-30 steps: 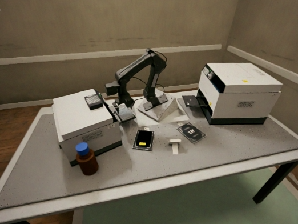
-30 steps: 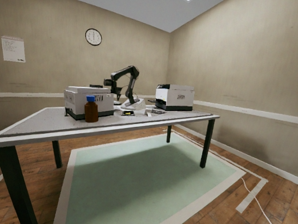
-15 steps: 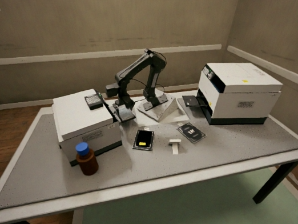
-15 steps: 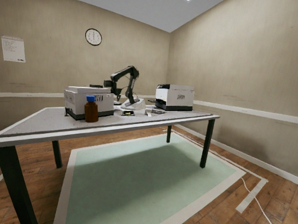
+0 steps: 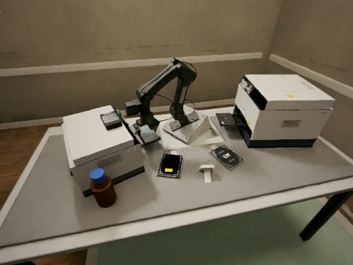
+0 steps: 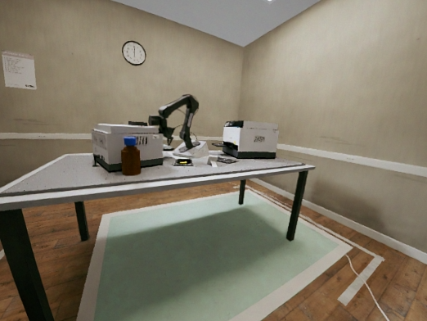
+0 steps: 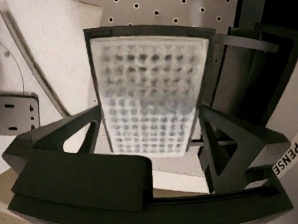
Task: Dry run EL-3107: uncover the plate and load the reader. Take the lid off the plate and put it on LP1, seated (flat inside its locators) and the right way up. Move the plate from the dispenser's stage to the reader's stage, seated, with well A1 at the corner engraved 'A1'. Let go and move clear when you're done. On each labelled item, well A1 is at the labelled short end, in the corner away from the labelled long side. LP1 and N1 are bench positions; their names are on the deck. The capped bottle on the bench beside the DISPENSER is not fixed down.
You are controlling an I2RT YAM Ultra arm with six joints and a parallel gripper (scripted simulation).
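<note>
Right now the clear well plate is 1 cm below my hand. The rest, counted from my hand: lid: 21 cm ahead, 8 cm to the left, 8 cm below; brown capped bottle: 32 cm ahead, 25 cm to the right, 2 cm above; LP1 pad: 21 cm ahead, 9 cm below, 8 cm to the left.
</note>
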